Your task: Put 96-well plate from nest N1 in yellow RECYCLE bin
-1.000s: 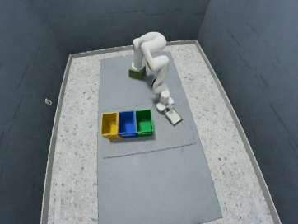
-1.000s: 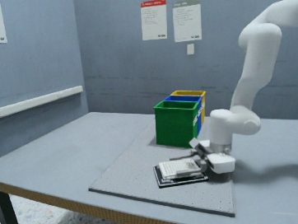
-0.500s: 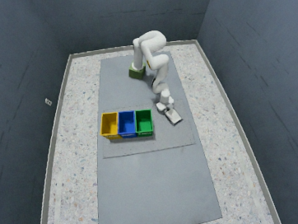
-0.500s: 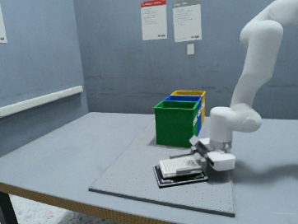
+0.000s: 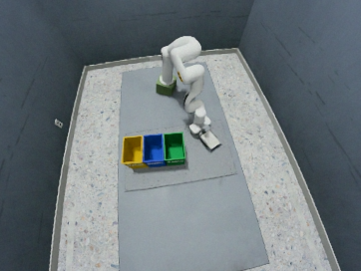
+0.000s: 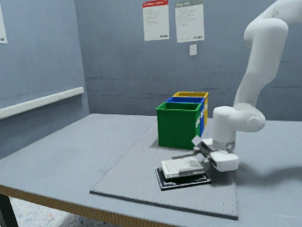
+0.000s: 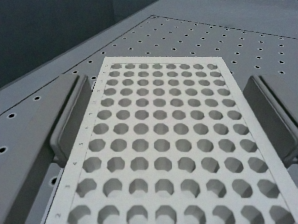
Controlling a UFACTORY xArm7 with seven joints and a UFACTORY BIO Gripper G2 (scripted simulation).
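The black plate nest lies 4 cm below my hand. The rest, counted from my hand: blue bin (40 cm to the right, 9 cm ahead, 4 cm above); then white 96-well plate (1 cm below); then green bin (27 cm to the right, 8 cm ahead, 4 cm above).
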